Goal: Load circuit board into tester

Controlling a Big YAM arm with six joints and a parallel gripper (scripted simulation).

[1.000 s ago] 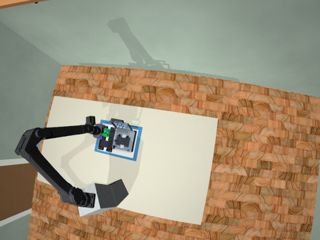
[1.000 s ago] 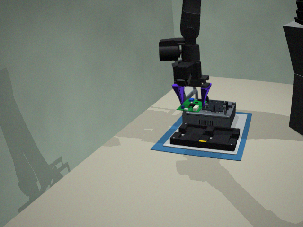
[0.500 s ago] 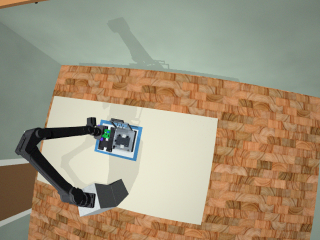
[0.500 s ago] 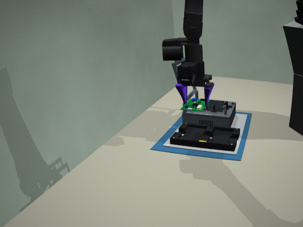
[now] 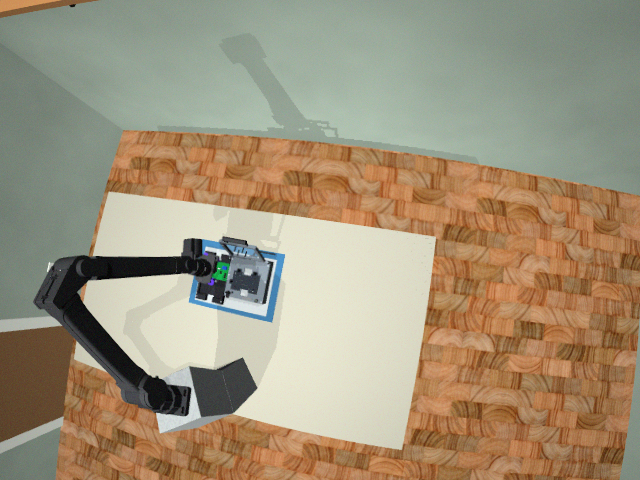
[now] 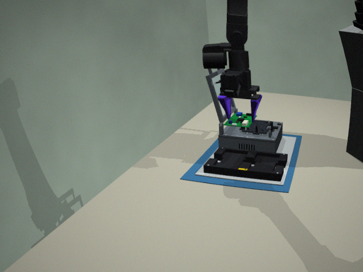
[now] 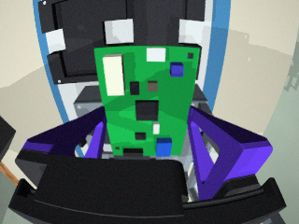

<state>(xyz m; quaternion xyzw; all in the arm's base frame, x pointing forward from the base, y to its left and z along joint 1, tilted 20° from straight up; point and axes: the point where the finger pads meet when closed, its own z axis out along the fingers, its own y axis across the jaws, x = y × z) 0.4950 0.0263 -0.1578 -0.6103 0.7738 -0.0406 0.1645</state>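
The tester lies 1 cm behind my hand, 8 cm to the right of it and 1 cm below it. From my hand the other things lie so: tester lid (7 cm ahead, 13 cm to the right, 5 cm above); then tester plate (4 cm behind, 10 cm to the right, 6 cm below); then green circuit board (right at my hand).
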